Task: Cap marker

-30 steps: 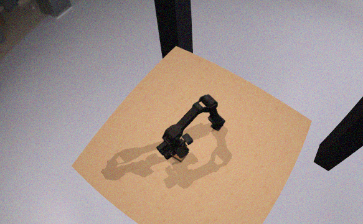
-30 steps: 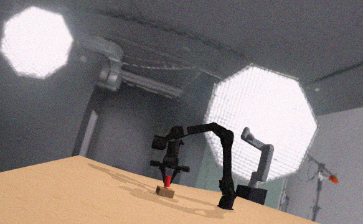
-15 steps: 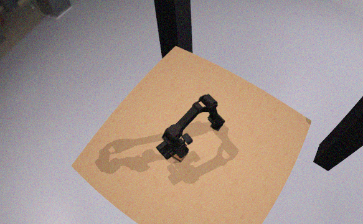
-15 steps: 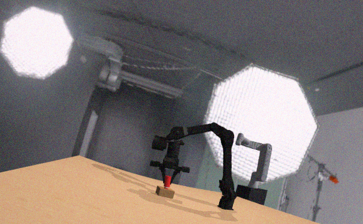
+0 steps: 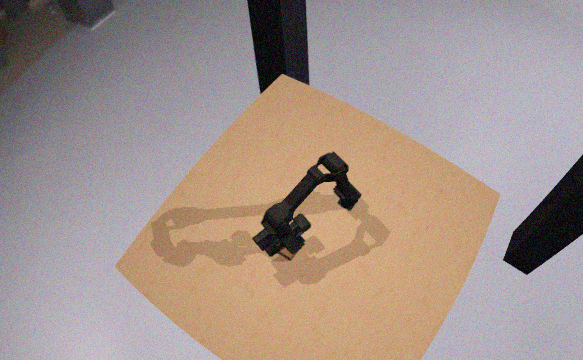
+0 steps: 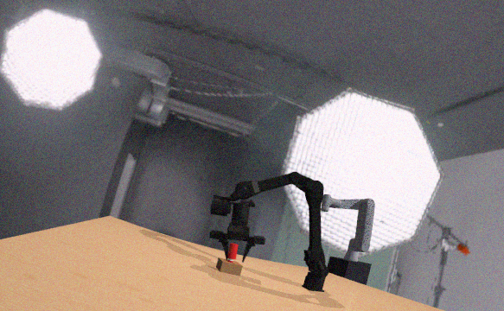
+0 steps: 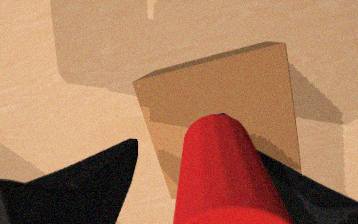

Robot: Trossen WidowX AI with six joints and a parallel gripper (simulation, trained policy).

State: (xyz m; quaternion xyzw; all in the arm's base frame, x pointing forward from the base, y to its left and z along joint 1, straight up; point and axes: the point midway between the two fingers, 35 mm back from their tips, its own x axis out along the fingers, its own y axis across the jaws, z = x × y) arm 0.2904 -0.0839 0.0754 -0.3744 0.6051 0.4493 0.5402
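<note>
Now: gripper tip 40 mm below the red cap and 20 mm short of it. Round my gripper tip: wooden holder block 20 mm below, 20 mm ahead; then red marker 30 mm above, 20 mm ahead.
</note>
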